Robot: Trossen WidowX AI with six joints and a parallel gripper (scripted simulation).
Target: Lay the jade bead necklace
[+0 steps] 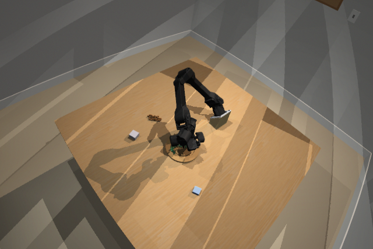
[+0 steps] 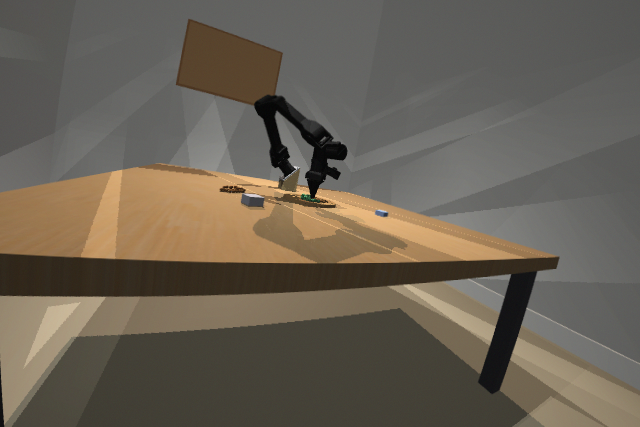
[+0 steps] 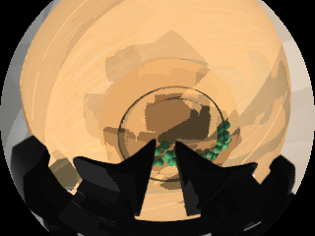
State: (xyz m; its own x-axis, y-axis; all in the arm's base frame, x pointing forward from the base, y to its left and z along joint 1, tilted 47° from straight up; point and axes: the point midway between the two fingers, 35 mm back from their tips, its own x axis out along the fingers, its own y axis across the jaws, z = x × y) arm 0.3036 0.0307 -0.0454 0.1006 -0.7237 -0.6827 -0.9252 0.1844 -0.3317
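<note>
My gripper tip is 10 mm short of the round wooden bead board, 10 mm to the left of it and 10 mm above it. From my gripper tip the other things lie so: blue block (100 mm ahead, 250 mm to the left, 10 mm below); then pale grey block (210 mm ahead, 230 mm to the right).
</note>
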